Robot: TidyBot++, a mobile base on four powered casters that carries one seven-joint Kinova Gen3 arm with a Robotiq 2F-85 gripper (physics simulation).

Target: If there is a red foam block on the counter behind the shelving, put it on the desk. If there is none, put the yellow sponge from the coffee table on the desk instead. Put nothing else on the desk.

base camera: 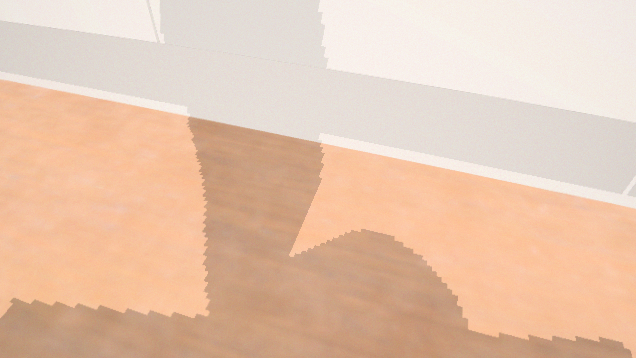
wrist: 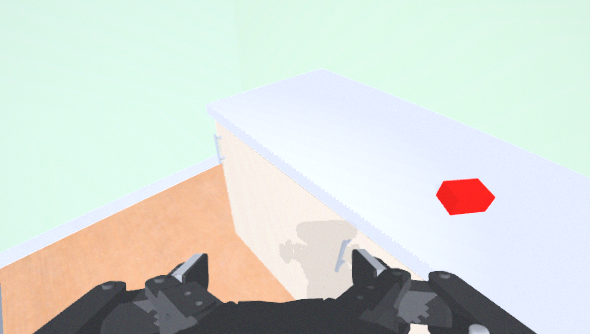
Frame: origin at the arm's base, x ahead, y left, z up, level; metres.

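Where they show: gripper, between the fingertips: (wrist: 280, 267).
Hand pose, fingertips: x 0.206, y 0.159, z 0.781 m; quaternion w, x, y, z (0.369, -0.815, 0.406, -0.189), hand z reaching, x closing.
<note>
After its pixels a point has its place.
A red foam block (wrist: 466, 197) {x 0.642, y 0.006, z 0.558 m} lies on the white counter top (wrist: 320, 115) {x 0.830, y 0.455, z 0.513 m}, right of the middle in the wrist view. My gripper (wrist: 281, 267) {x 0.206, y 0.159, z 0.781 m} is open, with no object between its fingers. It shows at the bottom of the wrist view, apart from the block, with the block beyond it and to its right. The yellow sponge, the coffee table and the desk do not show in either view.
The counter's cabinet front (wrist: 260, 200) {x 0.620, y 0.555, z 0.228 m} with handles stands below its top, its long edge running toward the lower right. Green walls (wrist: 125, 100) {x 0.704, y 1.590, z 0.297 m} rise behind and at the left. In the base view, the cabinet's grey base strip (base camera: 425, 120) {x 0.521, y -0.111, z -0.324 m} borders the wooden floor (base camera: 100, 200) {x 0.413, y 0.300, z -0.396 m}.
</note>
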